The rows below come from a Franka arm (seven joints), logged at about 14 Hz.
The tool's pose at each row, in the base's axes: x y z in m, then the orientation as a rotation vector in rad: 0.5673, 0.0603, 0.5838, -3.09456, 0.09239, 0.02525; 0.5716, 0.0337, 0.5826, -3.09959, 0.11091, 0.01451; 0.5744, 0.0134, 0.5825, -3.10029, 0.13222, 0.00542; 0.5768, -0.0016, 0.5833, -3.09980, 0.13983, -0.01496; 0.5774, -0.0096, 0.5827, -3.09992, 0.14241, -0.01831; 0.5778, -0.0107, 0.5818, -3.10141, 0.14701, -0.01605; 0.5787, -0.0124, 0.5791, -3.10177, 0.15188, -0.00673; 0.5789, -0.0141, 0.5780, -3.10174, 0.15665, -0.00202
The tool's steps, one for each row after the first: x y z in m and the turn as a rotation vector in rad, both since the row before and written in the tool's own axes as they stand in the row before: 0.0059, 0.0263, -0.0001, -0.00525, 0.00738, 0.01172; 0.0042, 0.0200, -0.0007, -0.00122, 0.00618, 0.01359; 0.0037, 0.0147, -0.0014, 0.00070, 0.01321, 0.00466; 0.0013, 0.0079, 0.0003, -0.00016, 0.00220, 0.00161; 0.0005, 0.0011, 0.0009, -0.00177, -0.00133, 0.00293; 0.0010, 0.0017, 0.0026, -0.00086, -0.00591, 0.00323; 0.0004, 0.0017, 0.0010, -0.00035, -0.00296, 0.00312
